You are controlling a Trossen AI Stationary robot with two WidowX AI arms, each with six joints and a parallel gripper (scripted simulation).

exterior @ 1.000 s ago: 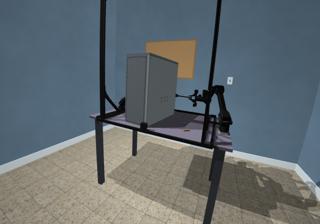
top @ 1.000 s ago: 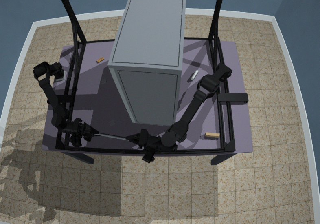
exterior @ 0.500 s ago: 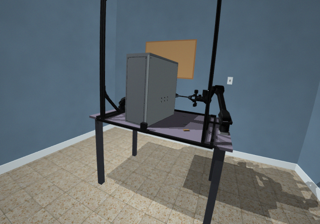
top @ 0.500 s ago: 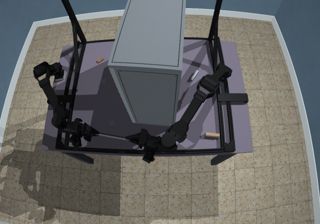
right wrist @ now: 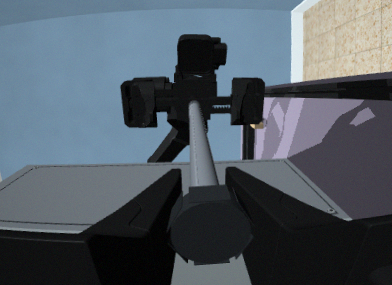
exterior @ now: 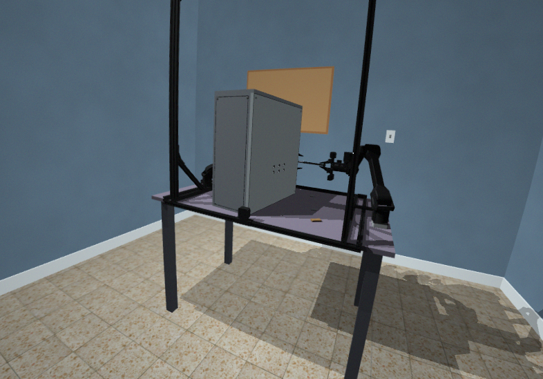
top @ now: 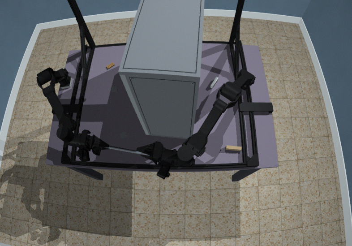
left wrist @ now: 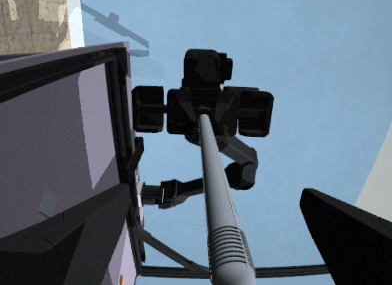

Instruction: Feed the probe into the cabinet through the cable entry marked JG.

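The probe is 1 cm behind my left hand and 9 cm to the right of it. From my left hand the other things lie so: wooden block: 8 cm behind, 38 cm to the left, 18 cm below; white block: 44 cm behind, 29 cm to the left, 19 cm below; JG mark: 30 cm behind, 2 cm to the right, 2 cm below.
The probe lies 1 cm ahead of my right hand and 10 cm to the left of it. Round my right hand: wooden block: 6 cm behind, 57 cm to the left, 18 cm below; then white block: 42 cm behind, 49 cm to the left, 18 cm below; then JG mark: 28 cm behind, 17 cm to the left, 2 cm below.
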